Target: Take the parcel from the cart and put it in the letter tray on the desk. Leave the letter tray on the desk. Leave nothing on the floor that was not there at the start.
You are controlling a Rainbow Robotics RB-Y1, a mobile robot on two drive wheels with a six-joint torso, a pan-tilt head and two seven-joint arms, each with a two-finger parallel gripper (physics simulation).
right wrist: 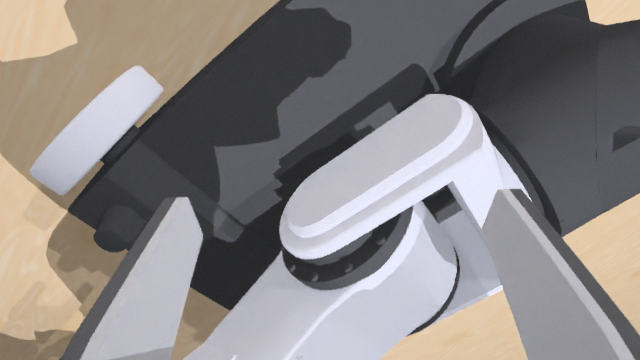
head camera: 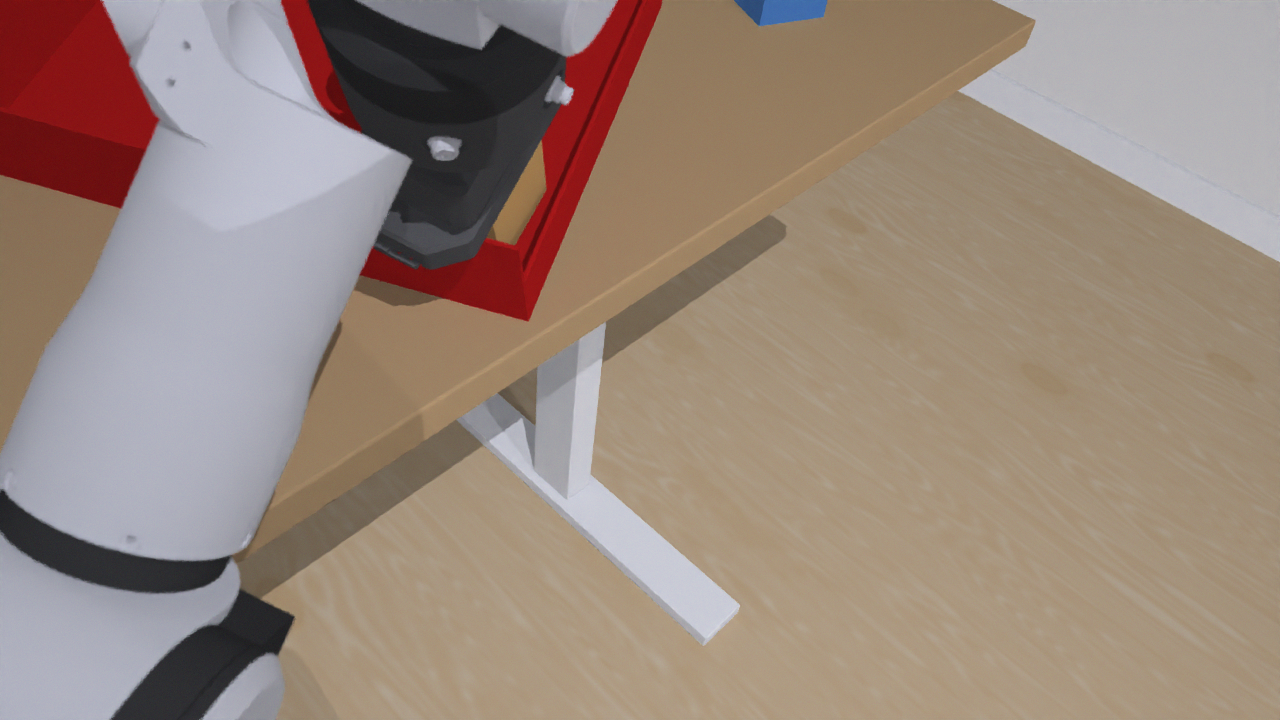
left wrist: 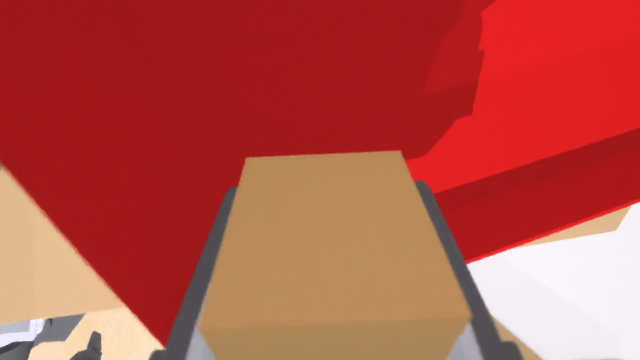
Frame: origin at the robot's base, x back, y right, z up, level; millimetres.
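Seen in the pictures: left gripper, fingertip midpoint: [head camera: 475,201] [left wrist: 327,202]; right gripper, fingertip midpoint: [right wrist: 341,213] [left wrist: 78,350].
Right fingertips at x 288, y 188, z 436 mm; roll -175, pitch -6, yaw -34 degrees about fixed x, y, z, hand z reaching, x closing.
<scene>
Pixels of each thing's middle, then the offset from my right fingertips to it. "spot": a spot on its surface instead. Level surfaces: height alone.
- tan box-shaped parcel, body centre: [left wrist: 329,274] [head camera: 478,184] dx -689, dy +64, dz +572 mm
- red letter tray, body centre: [head camera: 321,38] dx -848, dy +51, dz +577 mm
- wooden desk, its level: dz +514 mm
- blue object, surface spot: [head camera: 780,10] spot: dx -819, dy +407, dz +525 mm
- white desk leg, surface spot: [head camera: 568,429] spot: dx -1039, dy +396, dz -233 mm
The tan box-shaped parcel [head camera: 523,201] [left wrist: 332,240] is between the fingers of my left gripper [left wrist: 327,202], which is shut on it. In the head camera the dark gripper body hides most of the parcel. The red letter tray [head camera: 483,291] [left wrist: 250,75] stands on the wooden desk [head camera: 716,116], close to its front edge. The parcel is at the tray's near corner, within its outline in the head camera; I cannot tell whether it touches the tray floor. My right gripper [right wrist: 341,213] is open, its fingers wide apart with no object between them. The cart does not show clearly.
A blue object [head camera: 780,10] stands on the desk at the top of the head view. A white desk leg [head camera: 568,429] with a long foot stands on the wooden floor. In the right wrist view, the robot's dark base [right wrist: 240,115] with a white wheel [right wrist: 97,130] lies below the right gripper.
</scene>
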